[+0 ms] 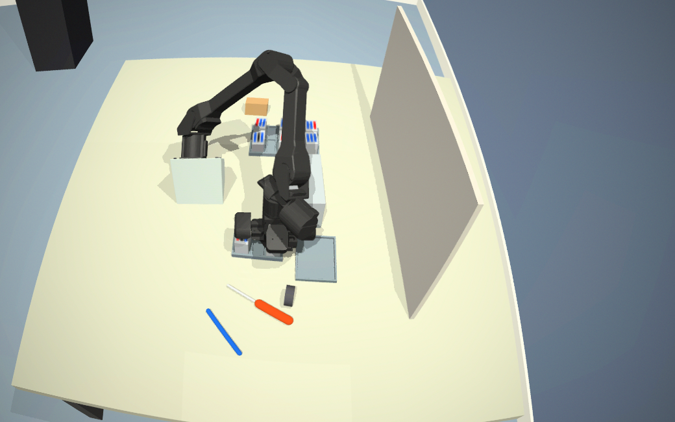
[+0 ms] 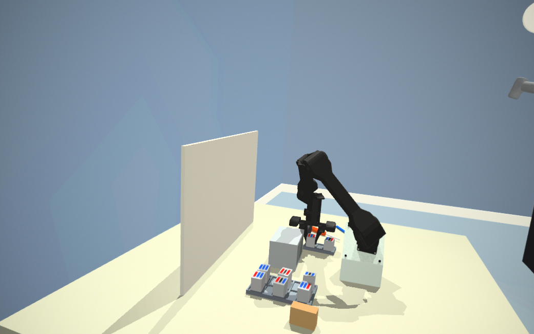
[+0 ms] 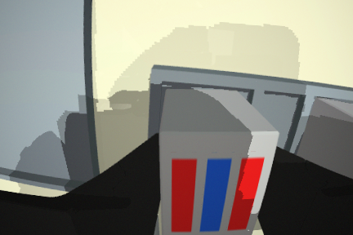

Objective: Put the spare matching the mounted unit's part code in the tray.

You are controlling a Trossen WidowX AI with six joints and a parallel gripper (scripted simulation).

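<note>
Right now my gripper tip is 40 mm past the rack and 10 mm above it. Round my gripper tip: mounted unit (160 mm to the left, 60 mm ahead, 30 mm above); then grey tray (110 mm ahead, 20 mm to the right, 10 mm below); then black tape roll (140 mm to the right, 40 mm ahead, 10 mm above).
</note>
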